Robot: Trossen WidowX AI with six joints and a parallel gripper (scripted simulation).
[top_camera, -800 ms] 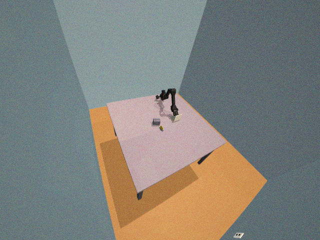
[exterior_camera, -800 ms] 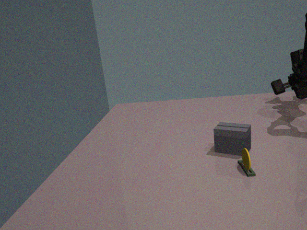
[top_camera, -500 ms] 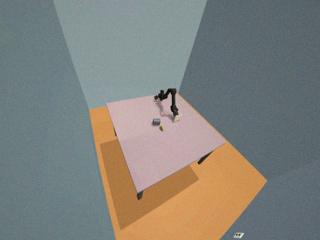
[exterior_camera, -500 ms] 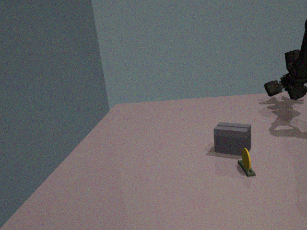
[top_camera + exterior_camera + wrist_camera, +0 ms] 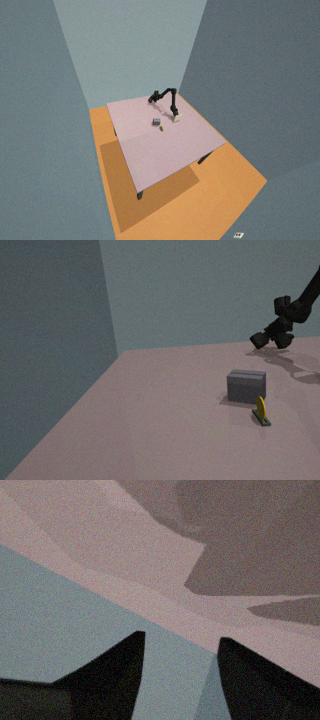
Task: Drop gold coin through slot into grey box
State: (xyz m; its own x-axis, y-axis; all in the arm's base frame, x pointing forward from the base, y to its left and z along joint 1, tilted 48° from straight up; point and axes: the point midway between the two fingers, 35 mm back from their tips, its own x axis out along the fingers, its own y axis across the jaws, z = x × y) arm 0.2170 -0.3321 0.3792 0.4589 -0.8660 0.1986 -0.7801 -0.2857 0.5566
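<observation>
Right now my gripper tip is 660 mm to the right of the gold coin and 60 mm short of it.
</observation>
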